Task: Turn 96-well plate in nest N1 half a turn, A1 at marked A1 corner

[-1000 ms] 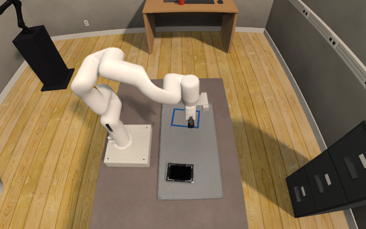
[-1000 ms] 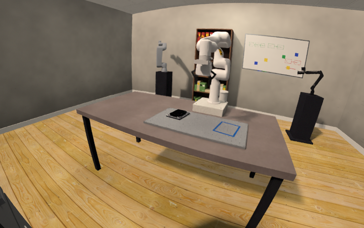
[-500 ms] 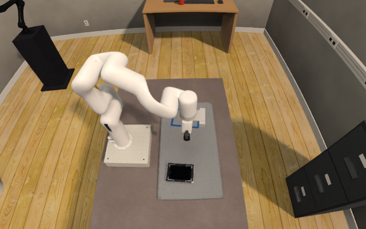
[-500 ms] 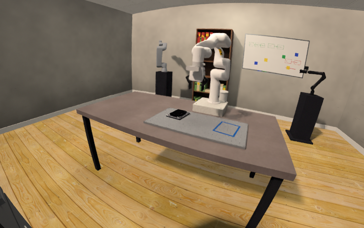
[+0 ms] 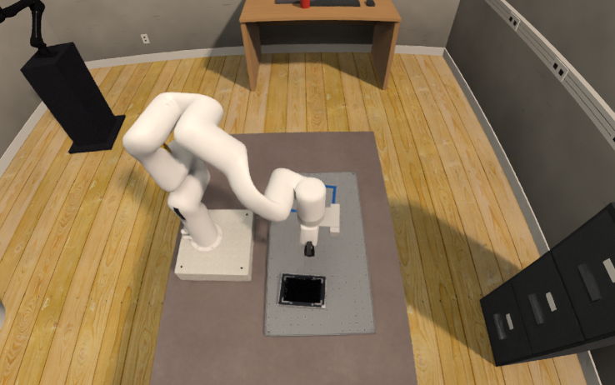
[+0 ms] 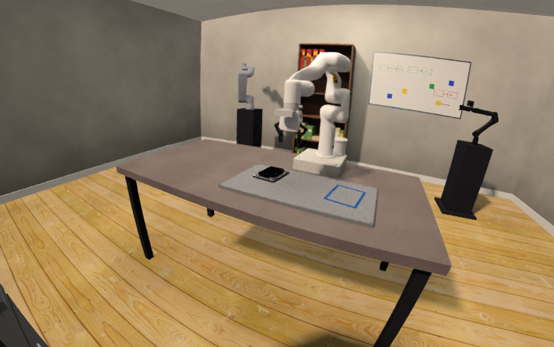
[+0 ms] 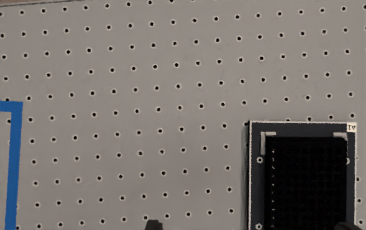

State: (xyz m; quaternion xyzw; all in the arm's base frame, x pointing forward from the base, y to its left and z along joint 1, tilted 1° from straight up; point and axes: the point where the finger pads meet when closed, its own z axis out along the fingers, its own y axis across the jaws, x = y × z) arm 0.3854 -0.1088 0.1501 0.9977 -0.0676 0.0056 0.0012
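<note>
Now: hand 30 mm past the black 96-well plate, 100 mm to the left of it and 180 mm above it. The rest, counted from my hand: plate nest N1: 30 mm behind, 100 mm to the right, 190 mm below.
</note>
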